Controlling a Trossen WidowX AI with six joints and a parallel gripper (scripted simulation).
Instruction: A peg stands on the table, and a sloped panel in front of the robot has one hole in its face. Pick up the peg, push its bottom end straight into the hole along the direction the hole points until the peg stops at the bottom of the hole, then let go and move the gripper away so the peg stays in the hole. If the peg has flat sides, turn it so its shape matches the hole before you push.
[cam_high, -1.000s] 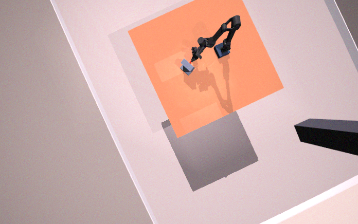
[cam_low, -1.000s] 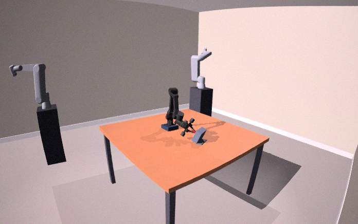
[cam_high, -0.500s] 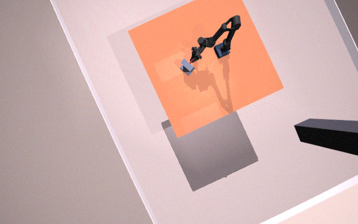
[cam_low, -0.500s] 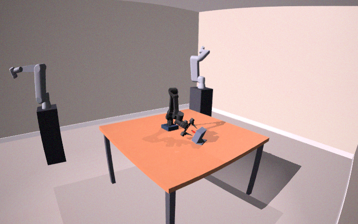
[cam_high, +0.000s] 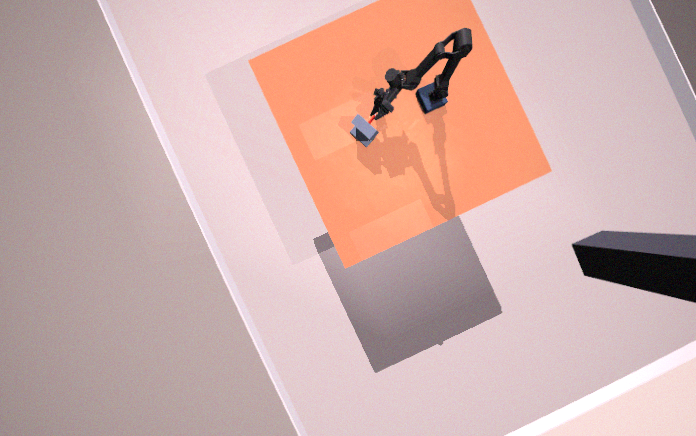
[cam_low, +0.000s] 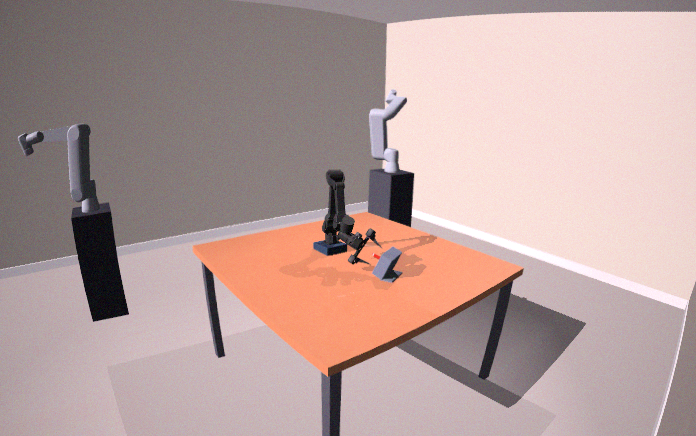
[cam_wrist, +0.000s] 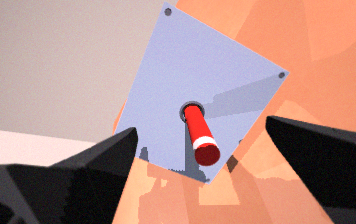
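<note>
Now: gripper tip right at the red peg. Round my gripper tip: sloped panel: 50 mm ahead, 20 mm to the left, 20 mm below.
</note>
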